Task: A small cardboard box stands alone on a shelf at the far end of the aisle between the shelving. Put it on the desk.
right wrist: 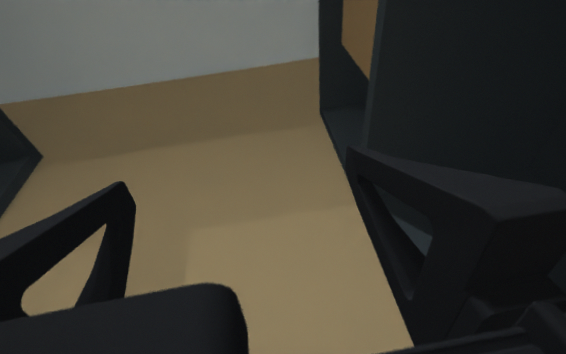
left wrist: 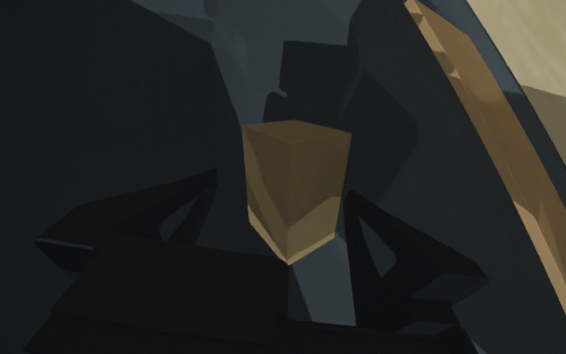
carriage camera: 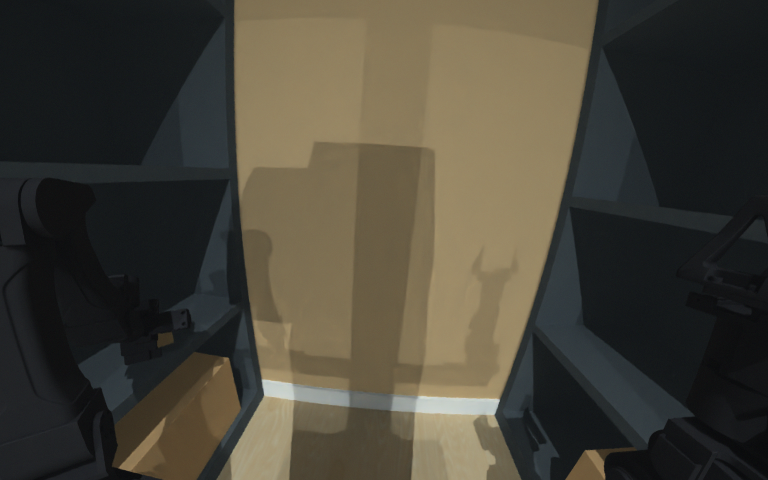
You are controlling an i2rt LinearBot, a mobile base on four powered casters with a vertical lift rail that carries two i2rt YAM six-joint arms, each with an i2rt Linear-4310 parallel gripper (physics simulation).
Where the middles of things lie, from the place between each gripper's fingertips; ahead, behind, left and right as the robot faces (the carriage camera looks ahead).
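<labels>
Here is the small cardboard box (left wrist: 295, 170), and my left gripper is 10 mm above it and 10 mm to the right of it.
Measured from that same small cardboard box, my right gripper is 930 mm to the right of it, 450 mm above it and 290 mm short of it.
</labels>
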